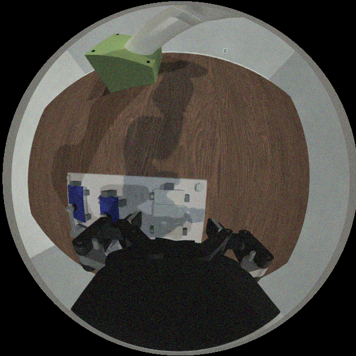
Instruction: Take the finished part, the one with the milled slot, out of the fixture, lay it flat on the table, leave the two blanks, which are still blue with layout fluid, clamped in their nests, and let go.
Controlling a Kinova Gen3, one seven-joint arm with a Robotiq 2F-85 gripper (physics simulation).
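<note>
The finished part [169,212], a pale slab with a thin line across it, lies in the right-hand nest of the white fixture plate [137,186], between small grey stops. The line may be its slot, but I cannot make out a groove. Two blue blanks [77,200] [109,206] sit in nests at the plate's left, with a clamp's metal arm [72,220] by the leftmost. My gripper [174,222] is open, its fingertips wide apart over the near portion of the plate, one to each side of the finished part, with nothing held. The gripper body hides the near side of the fixture and the red clamp handles.
A green block [127,67] stands at the far left of the brown wooden table [250,130], with a pale grey arm-like shape [157,32] reaching over it. Dark shadows fall across the table and plate. A round screw head [198,187] is at the plate's far right corner.
</note>
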